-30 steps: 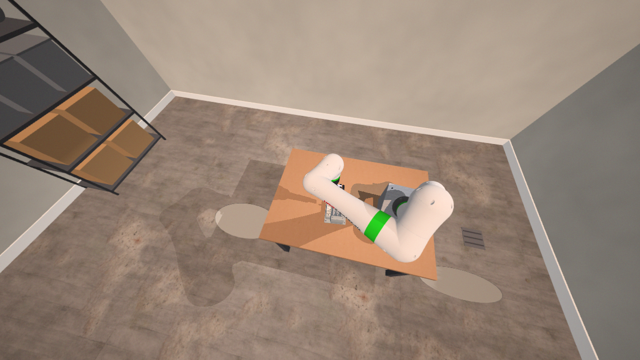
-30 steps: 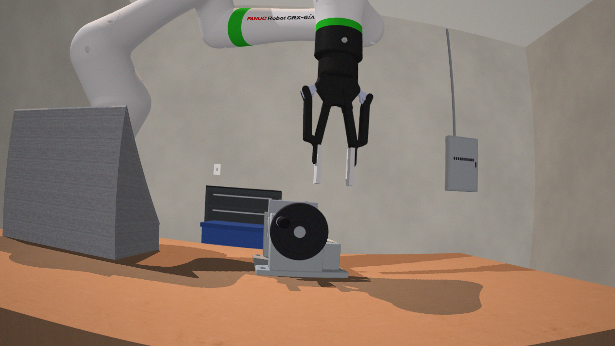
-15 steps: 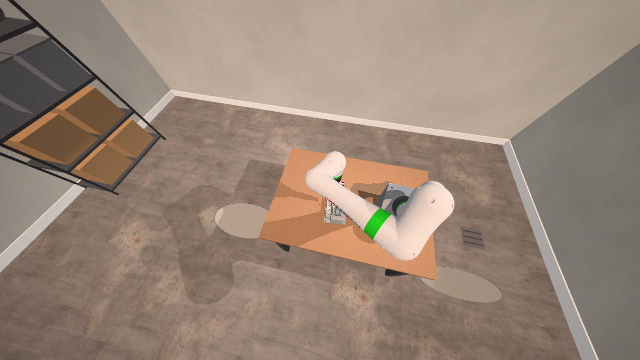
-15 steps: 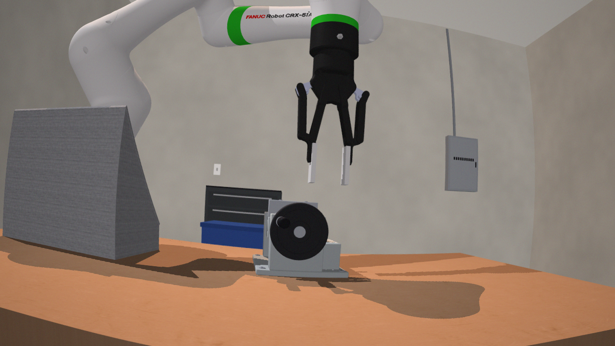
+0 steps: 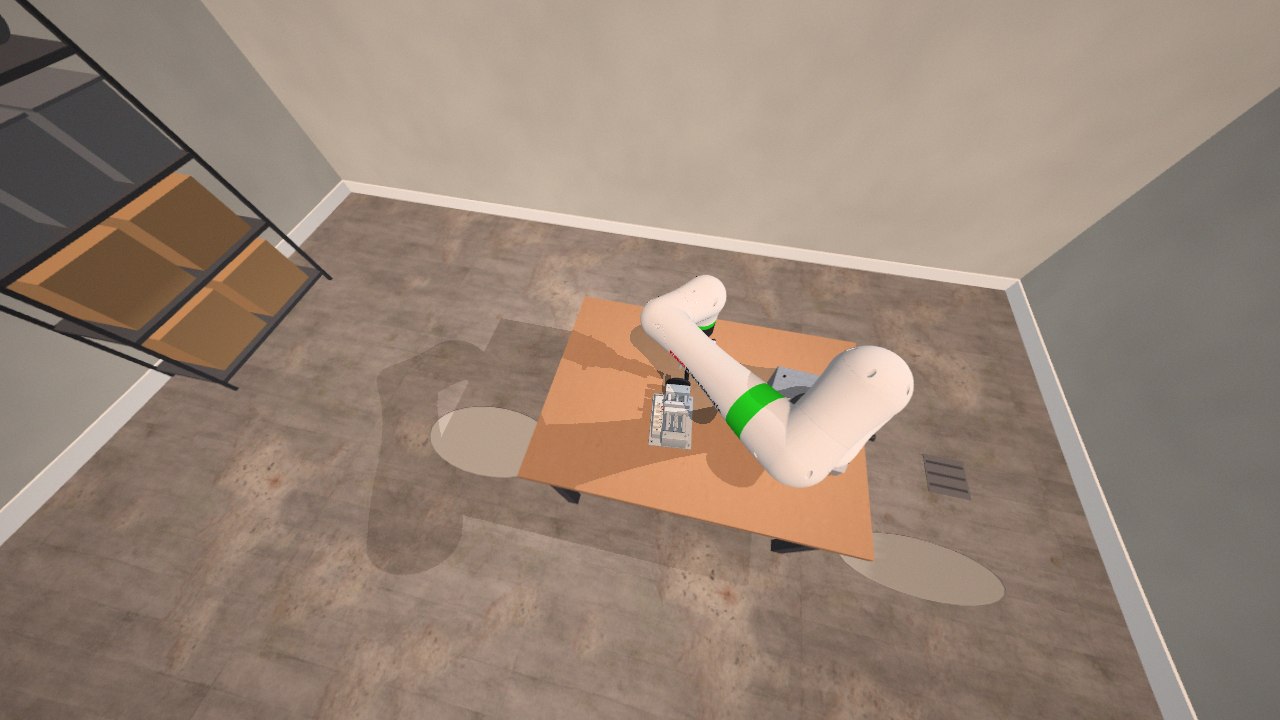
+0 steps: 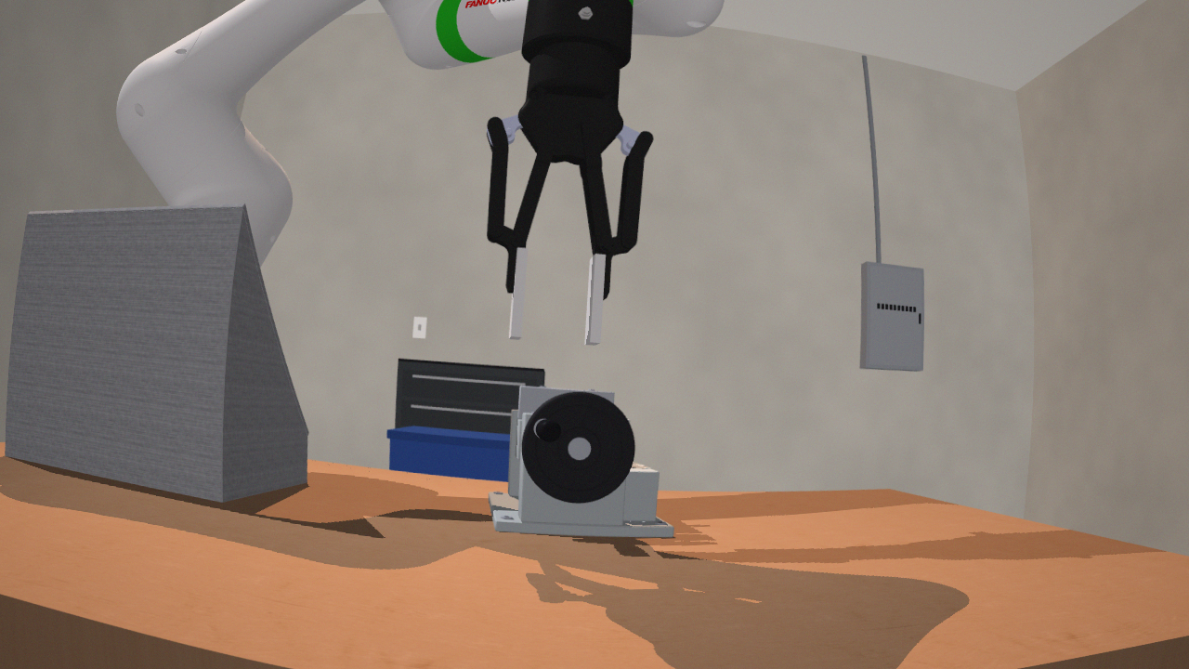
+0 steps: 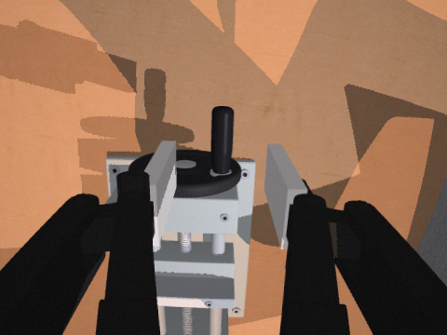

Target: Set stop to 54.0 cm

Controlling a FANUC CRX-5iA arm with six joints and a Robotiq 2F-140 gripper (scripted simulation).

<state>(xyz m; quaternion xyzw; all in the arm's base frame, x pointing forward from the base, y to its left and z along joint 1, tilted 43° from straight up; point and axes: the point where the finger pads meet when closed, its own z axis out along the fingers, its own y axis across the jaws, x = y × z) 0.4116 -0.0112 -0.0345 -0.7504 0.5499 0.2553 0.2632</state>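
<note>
Now: hand 100 mm above the black crank knob. From my hand the other things lie so: sliding stop block (130 mm to the left, 100 mm below); black handwheel (20 mm to the left, 100 mm below).
</note>
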